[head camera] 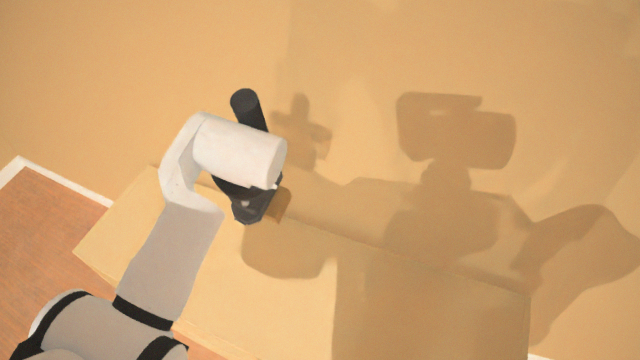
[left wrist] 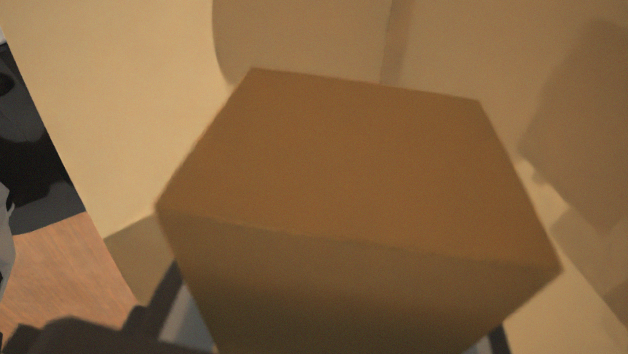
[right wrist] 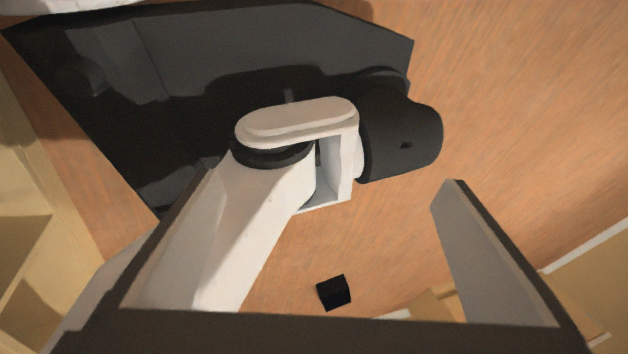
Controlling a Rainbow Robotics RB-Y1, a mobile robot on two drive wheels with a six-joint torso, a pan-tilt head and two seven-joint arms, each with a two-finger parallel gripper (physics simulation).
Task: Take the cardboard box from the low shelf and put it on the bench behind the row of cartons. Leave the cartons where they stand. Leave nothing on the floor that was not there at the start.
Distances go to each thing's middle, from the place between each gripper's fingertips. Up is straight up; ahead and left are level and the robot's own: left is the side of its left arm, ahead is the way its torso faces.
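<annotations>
The brown cardboard box (left wrist: 312, 207) is 1 cm behind my left hand and 2 cm above it. Going by its middle, the brown cardboard box is nearer to my left hand than to my right hand.
As for my right hand, the brown cardboard box is 36 cm to the left of it, 33 cm above it and 80 cm ahead of it.
</annotations>
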